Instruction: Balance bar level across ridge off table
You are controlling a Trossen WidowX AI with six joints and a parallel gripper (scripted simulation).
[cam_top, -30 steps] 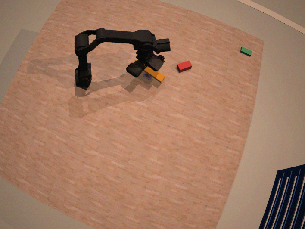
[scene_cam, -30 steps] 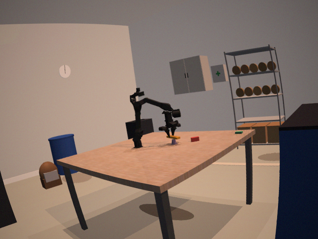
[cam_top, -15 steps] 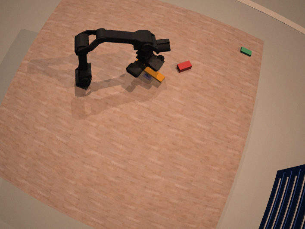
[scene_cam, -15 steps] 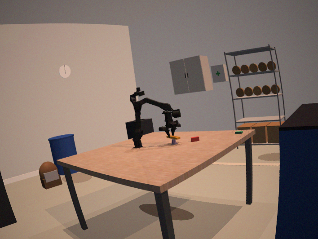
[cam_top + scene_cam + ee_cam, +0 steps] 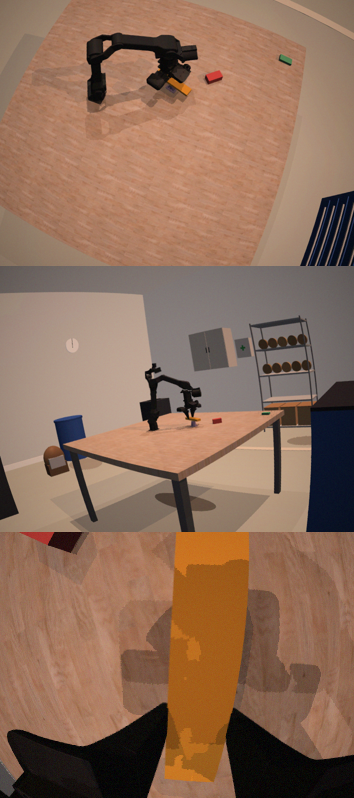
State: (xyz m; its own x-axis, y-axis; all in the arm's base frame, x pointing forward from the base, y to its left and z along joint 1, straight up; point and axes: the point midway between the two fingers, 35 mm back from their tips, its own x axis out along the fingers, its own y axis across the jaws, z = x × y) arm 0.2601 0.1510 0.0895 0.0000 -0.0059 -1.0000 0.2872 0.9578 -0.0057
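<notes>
Now: gripper tip 30 mm short of the orange bar and 10 mm to the left of it. From my gripper tip the other things lie so: red block 170 mm ahead, 90 mm to the left, 40 mm below; then green block 480 mm ahead, 350 mm to the left, 50 mm below.
</notes>
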